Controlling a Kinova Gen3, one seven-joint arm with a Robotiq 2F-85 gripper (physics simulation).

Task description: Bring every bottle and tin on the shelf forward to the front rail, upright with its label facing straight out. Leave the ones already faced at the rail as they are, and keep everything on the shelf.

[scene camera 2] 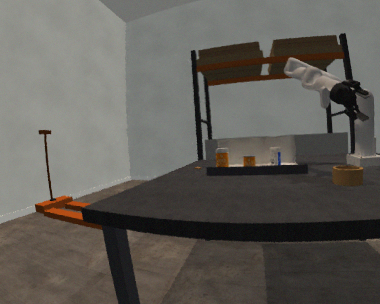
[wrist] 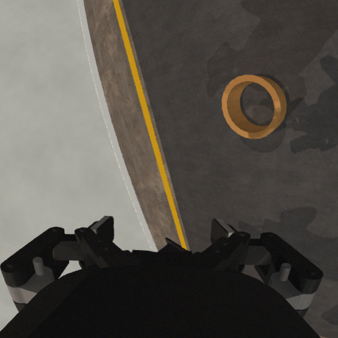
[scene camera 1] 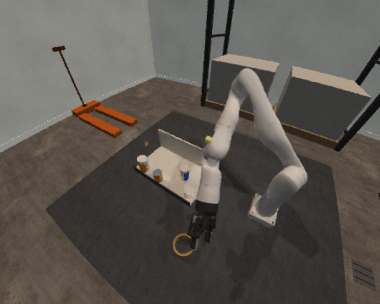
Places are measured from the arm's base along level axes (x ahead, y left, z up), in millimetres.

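Pixels of known places: gripper, between the fingertips: (scene camera 2: 367, 108) (scene camera 1: 200, 245); arm's base, origin of its link: (scene camera 2: 364, 155) (scene camera 1: 263, 208).
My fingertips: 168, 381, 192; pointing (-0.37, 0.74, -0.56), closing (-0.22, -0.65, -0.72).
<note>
For each thing: its top centre in the pictures, then the offset to it from my fingertips, as dx, dy, dz. "*": a spot on its surface instead.
- dark front rail, centre of its top: (scene camera 2: 255, 166) (scene camera 1: 158, 182) +396, -171, -198
- orange bottle with a white cap, centre of its top: (scene camera 2: 221, 148) (scene camera 1: 141, 158) +554, -200, -116
- short orange tin with a grey lid, centre of its top: (scene camera 2: 249, 155) (scene camera 1: 157, 172) +428, -202, -155
- white bottle, centre of its top: (scene camera 2: 274, 147) (scene camera 1: 184, 168) +307, -309, -129
- orange-tan ring, centre of its top: (scene camera 2: 347, 167) (scene camera 1: 183, 244) +73, +1, -189
- small yellow object, centre of its top: (scene camera 1: 208, 138) +377, -712, -201
- shelf's back panel, a spot on its surface: (scene camera 1: 179, 144) * +451, -439, -115
- tiny orange-brown piece, centre of its top: (scene camera 2: 197, 167) (scene camera 1: 146, 143) +752, -385, -231
The white shelf (scene camera 1: 167, 162) has a dark front rail (scene camera 1: 165, 187) (scene camera 2: 257, 170). An orange bottle with a white cap (scene camera 1: 143, 165) (scene camera 2: 222, 158) stands upright near the rail at the left end. A short orange tin with a grey lid (scene camera 1: 158, 176) (scene camera 2: 249, 161) stands upright near the rail beside it. A white bottle (scene camera 1: 184, 173) (scene camera 2: 274, 156) stands upright, set back, its blue patch toward the right in the second scene view. A pale shape at the shelf's right front is unclear. The arm hides the shelf's right part. My gripper (scene camera 1: 201, 241) (scene camera 2: 366, 105) (wrist: 162, 229) is open and empty, off the shelf's front right.
An orange-tan ring (scene camera 1: 175, 245) (scene camera 2: 347, 176) (wrist: 234, 107) lies on the dark table near my gripper. A small yellow object (scene camera 1: 208, 139) shows behind the shelf's back panel (scene camera 1: 179, 144). A tiny orange-brown piece (scene camera 1: 146, 143) (scene camera 2: 198, 167) lies left of the shelf.
</note>
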